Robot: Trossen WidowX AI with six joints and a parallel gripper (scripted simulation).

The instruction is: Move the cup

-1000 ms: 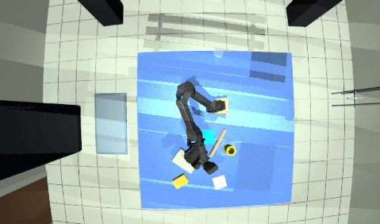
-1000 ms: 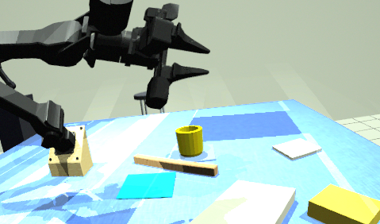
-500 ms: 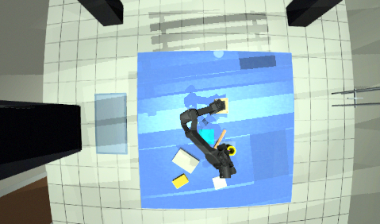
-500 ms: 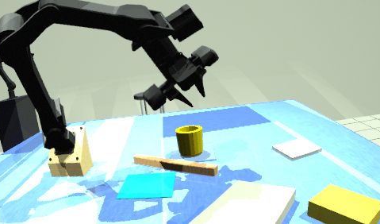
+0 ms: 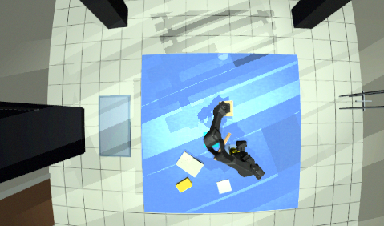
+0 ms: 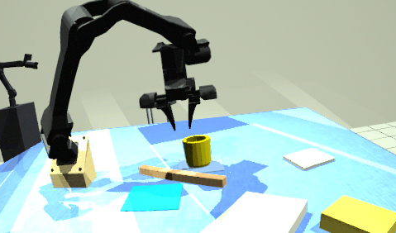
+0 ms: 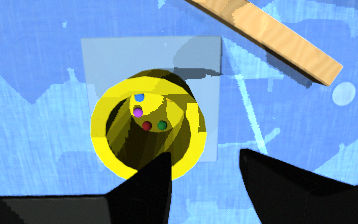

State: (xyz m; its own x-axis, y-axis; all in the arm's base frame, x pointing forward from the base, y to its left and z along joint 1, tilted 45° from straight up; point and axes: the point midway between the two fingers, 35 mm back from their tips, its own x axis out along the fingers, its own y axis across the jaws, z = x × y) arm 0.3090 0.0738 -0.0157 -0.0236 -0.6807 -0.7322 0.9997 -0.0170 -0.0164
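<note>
Now: the yellow cup 3 cm ahead of my gripper tip and 6 cm below it. The rest, counted from my gripper tip: pale blue pad (3 cm ahead, 11 cm below); wooden bar (2 cm behind, 9 cm to the right, 10 cm below); bright cyan pad (7 cm behind, 17 cm to the right, 11 cm below).
</note>
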